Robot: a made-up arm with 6 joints.
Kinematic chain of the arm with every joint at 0, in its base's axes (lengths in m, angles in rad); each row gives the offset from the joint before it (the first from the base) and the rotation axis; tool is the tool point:
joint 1: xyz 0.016 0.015 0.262 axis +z
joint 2: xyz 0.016 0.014 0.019 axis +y
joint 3: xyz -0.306 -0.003 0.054 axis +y
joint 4: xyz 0.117 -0.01 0.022 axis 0.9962 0 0.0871
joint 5: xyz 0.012 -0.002 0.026 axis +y
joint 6: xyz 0.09 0.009 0.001 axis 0.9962 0 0.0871
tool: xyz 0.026 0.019 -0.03
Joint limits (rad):
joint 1: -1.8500..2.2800
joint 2: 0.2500..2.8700
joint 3: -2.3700..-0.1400
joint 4: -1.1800..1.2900
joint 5: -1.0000..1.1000
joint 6: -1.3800..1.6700
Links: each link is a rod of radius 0.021 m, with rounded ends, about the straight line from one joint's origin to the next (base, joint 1, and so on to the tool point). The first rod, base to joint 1, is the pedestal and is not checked.
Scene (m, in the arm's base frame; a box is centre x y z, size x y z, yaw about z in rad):
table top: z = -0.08
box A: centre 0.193 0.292 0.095 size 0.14 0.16 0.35 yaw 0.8
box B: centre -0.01 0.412 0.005 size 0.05 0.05 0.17 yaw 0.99
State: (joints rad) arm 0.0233 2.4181 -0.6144 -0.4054 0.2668 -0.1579
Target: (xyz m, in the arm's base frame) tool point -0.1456 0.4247 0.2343
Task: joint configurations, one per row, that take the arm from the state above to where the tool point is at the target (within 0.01 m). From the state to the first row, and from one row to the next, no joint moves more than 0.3 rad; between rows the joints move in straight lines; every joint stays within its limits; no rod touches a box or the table.
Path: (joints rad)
1: 0.2951 2.2344 -0.7804 -0.3732 0.1234 -0.0677
2: 0.5670 2.0508 -0.9465 -0.3409 -0.0201 0.0224
3: 0.8388 1.8671 -1.1125 -0.3087 -0.1635 0.1126
4: 1.0973 2.0121 -1.1738 -0.3186 -0.1943 0.0876
5: 1.3557 2.1571 -1.2350 -0.3284 -0.2250 0.0626
6: 1.6142 2.3021 -1.2963 -0.3383 -0.2558 0.0376
7: 1.8726 2.4471 -1.3575 -0.3481 -0.2865 0.0126

